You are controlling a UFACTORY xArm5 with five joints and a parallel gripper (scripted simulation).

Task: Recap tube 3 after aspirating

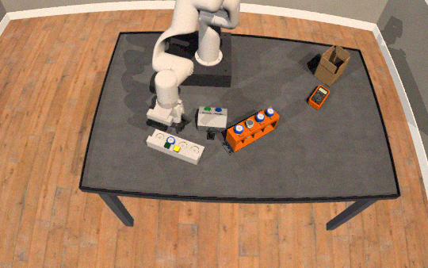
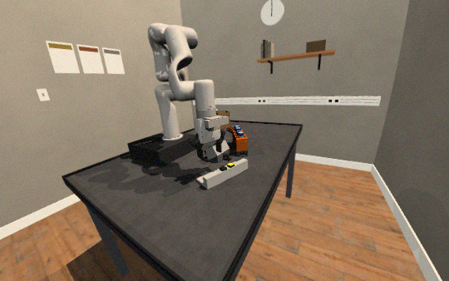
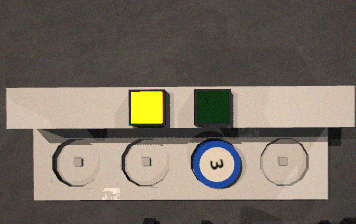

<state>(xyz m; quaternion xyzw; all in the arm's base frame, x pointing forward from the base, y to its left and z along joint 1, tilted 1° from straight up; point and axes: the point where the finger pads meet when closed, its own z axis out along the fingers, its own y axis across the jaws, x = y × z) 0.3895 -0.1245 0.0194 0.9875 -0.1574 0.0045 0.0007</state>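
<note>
Right now the cap 3 is 3 cm ahead of my hand and 9 cm below it. Also, from my hand: blue key: 10 cm behind, 18 cm to the left, 4 cm below; then grey key housing: 9 cm behind, 16 cm to the left, 5 cm below; then green key: 11 cm behind, 14 cm to the left, 4 cm below.
</note>
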